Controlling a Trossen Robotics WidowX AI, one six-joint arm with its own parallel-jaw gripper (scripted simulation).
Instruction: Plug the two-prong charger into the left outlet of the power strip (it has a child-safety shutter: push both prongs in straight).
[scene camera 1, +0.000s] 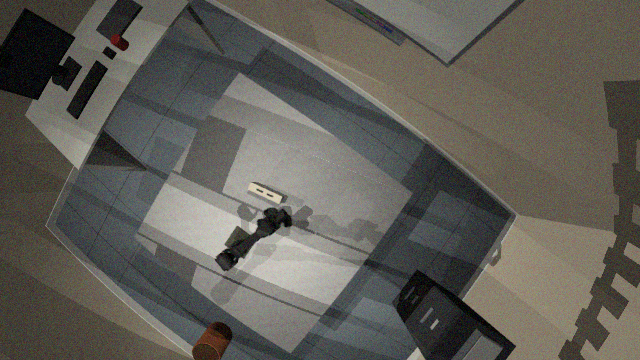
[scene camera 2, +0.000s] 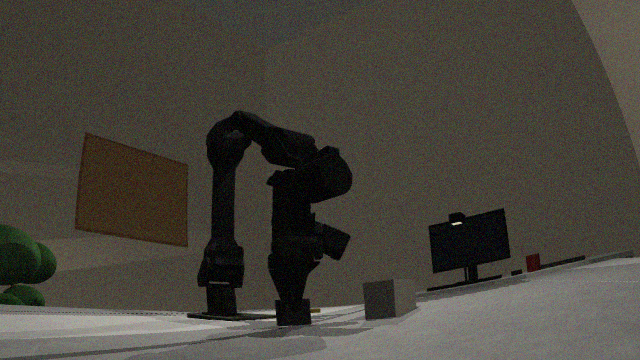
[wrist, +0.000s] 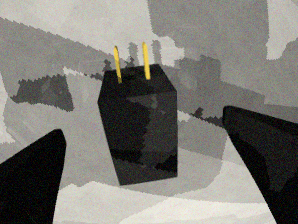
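There is a two-prong charger (scene camera 2: 284, 317) in the scene, and I see the charger (wrist: 138, 105) from the wrist as well. As for my gripper (scene camera 2: 291, 311), it is open and holds nothing. The wrist view has the gripper (wrist: 144, 125) in it too.
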